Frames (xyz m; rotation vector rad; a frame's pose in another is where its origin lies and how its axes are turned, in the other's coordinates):
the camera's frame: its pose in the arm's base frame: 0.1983 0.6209 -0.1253 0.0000 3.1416 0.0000
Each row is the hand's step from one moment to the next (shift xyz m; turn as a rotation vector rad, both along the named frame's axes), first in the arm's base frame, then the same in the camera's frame.
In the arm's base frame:
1: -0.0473 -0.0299 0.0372 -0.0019 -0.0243 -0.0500
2: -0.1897 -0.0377 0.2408 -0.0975 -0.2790 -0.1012
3: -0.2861 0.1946 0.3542 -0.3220 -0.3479 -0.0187
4: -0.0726 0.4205 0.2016 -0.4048 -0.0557 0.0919
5: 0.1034 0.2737 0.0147 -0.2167 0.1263 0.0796
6: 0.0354 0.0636 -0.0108 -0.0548 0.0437 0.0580
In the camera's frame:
1: 0.0473 -0.0299 -0.0372 0.0019 -0.0243 0.0500
2: 0.1897 -0.0377 -0.2408 0.0975 -0.2790 0.1012
3: 0.2861 0.1946 -0.3542 0.3220 -0.3479 0.0187
4: 0.0726 0.4205 -0.2016 0.4048 -0.0557 -0.0919
5: -0.1034 0.2737 -0.0147 0.2167 0.1263 -0.0796
6: -0.0354 0.0636 0.0108 0.0548 0.0437 -0.0580

